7 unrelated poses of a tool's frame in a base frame.
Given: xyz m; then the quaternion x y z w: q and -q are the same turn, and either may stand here.
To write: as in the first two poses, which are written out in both.
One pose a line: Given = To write
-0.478 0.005 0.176 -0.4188 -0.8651 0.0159 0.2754 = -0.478 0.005 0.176 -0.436 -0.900 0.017 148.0
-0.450 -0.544 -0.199 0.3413 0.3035 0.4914 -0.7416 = -0.450 -0.544 -0.199 -0.509 -0.452 -0.732 84.3
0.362 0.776 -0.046 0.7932 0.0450 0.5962 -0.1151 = 0.362 0.776 -0.046 -0.799 -0.045 -0.600 166.8
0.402 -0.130 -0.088 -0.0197 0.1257 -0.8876 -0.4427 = 0.402 -0.130 -0.088 0.022 -0.140 0.990 127.4
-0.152 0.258 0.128 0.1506 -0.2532 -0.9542 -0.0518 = -0.152 0.258 0.128 -0.151 0.254 0.955 174.1
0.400 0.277 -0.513 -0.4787 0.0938 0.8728 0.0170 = 0.400 0.277 -0.513 -0.479 0.094 0.873 178.1
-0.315 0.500 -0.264 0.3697 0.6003 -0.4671 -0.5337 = -0.315 0.500 -0.264 -0.437 -0.710 0.552 115.5
